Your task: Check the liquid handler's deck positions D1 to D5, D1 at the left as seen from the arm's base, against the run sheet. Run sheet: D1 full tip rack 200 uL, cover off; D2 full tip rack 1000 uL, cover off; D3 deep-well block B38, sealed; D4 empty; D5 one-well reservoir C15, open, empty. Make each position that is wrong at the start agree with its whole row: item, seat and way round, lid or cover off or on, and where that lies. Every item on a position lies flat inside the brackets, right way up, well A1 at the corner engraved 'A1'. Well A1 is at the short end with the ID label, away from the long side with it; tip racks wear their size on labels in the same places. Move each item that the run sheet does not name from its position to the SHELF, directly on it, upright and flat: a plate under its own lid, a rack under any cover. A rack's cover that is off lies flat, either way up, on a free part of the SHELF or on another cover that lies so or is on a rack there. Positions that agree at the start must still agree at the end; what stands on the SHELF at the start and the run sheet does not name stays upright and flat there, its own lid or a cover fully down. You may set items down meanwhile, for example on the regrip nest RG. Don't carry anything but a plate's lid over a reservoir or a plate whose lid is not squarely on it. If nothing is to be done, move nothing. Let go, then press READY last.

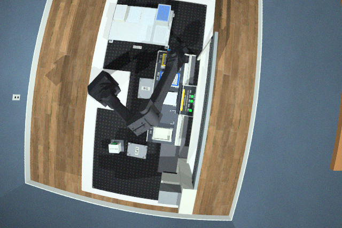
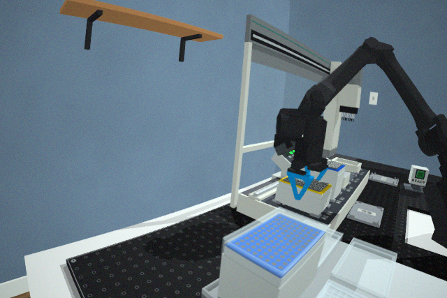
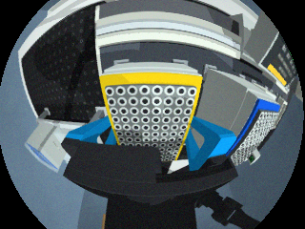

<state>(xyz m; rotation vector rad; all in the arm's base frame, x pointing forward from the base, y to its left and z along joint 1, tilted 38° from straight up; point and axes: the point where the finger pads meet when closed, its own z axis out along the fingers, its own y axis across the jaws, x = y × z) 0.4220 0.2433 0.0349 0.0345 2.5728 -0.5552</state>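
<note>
My hand is 10 mm past the yellow-rimmed tip rack and 10 mm below it. Round my hand: frame post: 200 mm ahead, 30 mm to the left, 150 mm above; blue-rimmed tip rack: 20 mm behind, 130 mm to the right, 30 mm above; white deep-well block: 30 mm behind, 250 mm to the right, 10 mm below.
</note>
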